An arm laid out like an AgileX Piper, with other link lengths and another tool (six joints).
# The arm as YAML. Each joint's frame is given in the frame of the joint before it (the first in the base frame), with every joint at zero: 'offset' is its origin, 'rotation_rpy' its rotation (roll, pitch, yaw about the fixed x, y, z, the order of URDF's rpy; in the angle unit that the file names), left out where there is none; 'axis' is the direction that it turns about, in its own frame. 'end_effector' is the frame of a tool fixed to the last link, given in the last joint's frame.
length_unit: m
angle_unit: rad
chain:
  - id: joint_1
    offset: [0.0, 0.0, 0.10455]
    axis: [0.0, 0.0, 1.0]
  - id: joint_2
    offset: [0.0, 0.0, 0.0]
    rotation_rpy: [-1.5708, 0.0, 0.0]
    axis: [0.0, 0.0, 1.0]
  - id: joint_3
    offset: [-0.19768, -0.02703, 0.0]
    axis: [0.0, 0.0, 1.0]
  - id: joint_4
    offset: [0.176, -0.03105, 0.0]
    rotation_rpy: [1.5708, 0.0, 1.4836]
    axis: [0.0, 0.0, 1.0]
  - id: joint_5
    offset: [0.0, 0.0, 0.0]
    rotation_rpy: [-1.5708, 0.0, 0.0]
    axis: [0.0, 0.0, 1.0]
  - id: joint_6
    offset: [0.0, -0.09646, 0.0]
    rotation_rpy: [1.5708, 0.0, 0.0]
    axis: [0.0, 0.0, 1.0]
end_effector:
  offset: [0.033, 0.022, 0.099]
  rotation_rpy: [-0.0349, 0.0, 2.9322]
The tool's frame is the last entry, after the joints.
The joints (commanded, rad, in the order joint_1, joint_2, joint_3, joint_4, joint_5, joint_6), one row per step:
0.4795, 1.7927, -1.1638, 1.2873, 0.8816, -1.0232
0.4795, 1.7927, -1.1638, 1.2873, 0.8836, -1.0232
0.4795, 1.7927, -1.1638, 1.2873, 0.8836, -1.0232
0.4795, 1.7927, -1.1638, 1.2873, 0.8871, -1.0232
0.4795, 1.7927, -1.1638, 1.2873, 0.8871, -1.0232
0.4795, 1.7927, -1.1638, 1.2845, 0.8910, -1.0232
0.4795, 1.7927, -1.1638, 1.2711, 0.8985, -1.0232
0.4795, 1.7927, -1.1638, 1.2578, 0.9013, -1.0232
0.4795, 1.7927, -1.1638, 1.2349, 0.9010, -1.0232
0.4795, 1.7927, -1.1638, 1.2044, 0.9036, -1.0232
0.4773, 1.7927, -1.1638, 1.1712, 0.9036, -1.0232
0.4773, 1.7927, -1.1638, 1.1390, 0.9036, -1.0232
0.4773, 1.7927, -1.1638, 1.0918, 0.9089, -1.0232
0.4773, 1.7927, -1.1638, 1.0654, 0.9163, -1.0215
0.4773, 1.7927, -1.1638, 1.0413, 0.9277, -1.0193
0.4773, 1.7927, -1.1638, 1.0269, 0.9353, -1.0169
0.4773, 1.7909, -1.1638, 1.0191, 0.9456, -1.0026
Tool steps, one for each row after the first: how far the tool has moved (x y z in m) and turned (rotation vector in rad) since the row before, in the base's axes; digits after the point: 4 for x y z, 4 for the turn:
-0.0004, 0.0000, 0.0001, 0.0006, 0.0010, 0.0016
0.0000, 0.0000, 0.0000, 0.0000, 0.0000, 0.0000
-0.0007, 0.0000, 0.0002, 0.0011, 0.0017, 0.0029
0.0000, 0.0000, 0.0000, 0.0000, 0.0000, 0.0000
-0.0009, -0.0002, -0.0001, -0.0009, 0.0008, 0.0047
-0.0020, -0.0013, -0.0014, -0.0079, -0.0017, 0.0131
-0.0011, -0.0013, -0.0017, -0.0093, -0.0039, 0.0091
-0.0009, -0.0023, -0.0032, -0.0175, -0.0092, 0.0116
-0.0016, -0.0032, -0.0040, -0.0225, -0.0107, 0.0178
-0.0006, -0.0040, -0.0045, -0.0253, -0.0131, 0.0149
-0.0010, -0.0036, -0.0043, -0.0245, -0.0127, 0.0166
-0.0023, -0.0056, -0.0058, -0.0348, -0.0154, 0.0284
-0.0020, -0.0032, -0.0029, -0.0188, -0.0044, 0.0181
-0.0027, -0.0031, -0.0023, -0.0165, -0.0005, 0.0195
-0.0017, -0.0019, -0.0013, -0.0099, 0.0011, 0.0114
-0.0022, -0.0008, 0.0005, -0.0044, 0.0128, 0.0021

